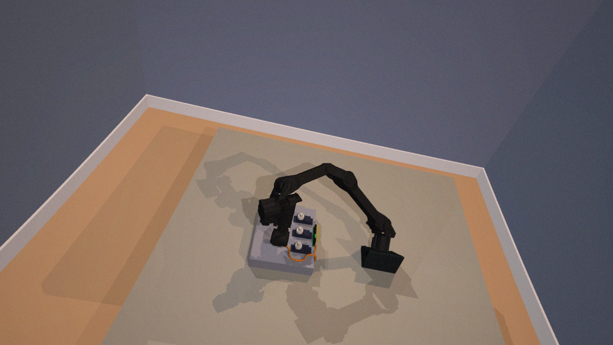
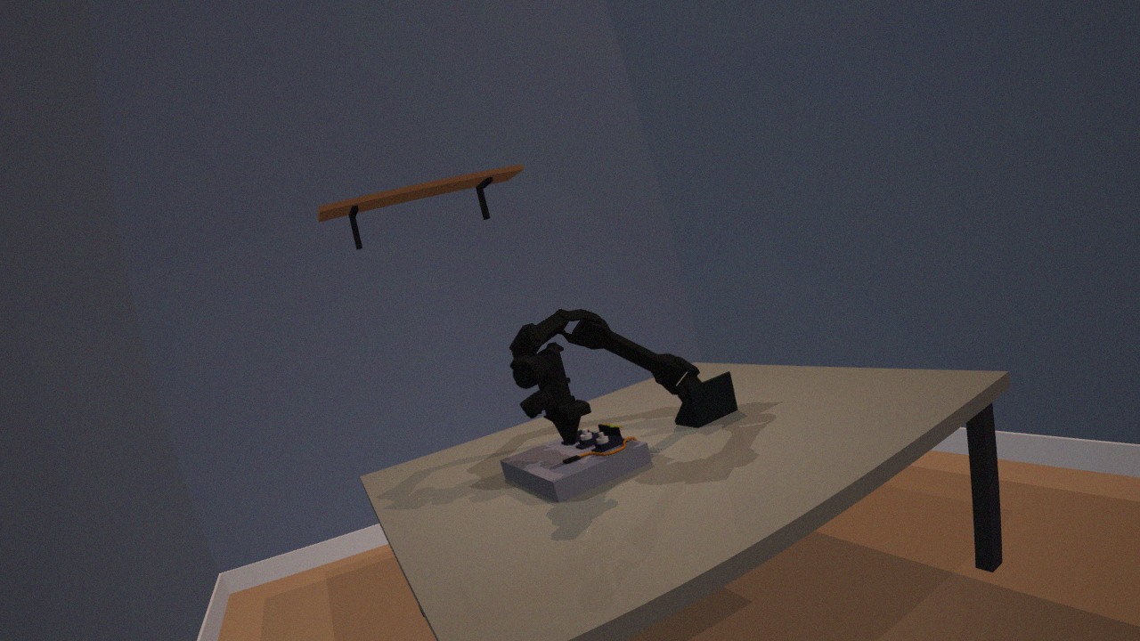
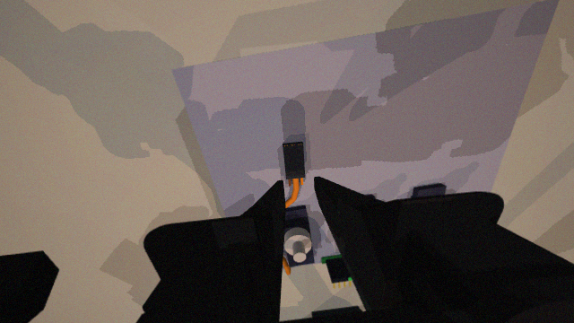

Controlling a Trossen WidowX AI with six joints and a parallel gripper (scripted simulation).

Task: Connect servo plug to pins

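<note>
Now: gripper tip 13 cm past the green band, 7 cm to the left of it and 1 cm above it. Round my gripper tip: grey printed holder: 3 cm ahead, 6 cm to the right, 6 cm below.
</note>
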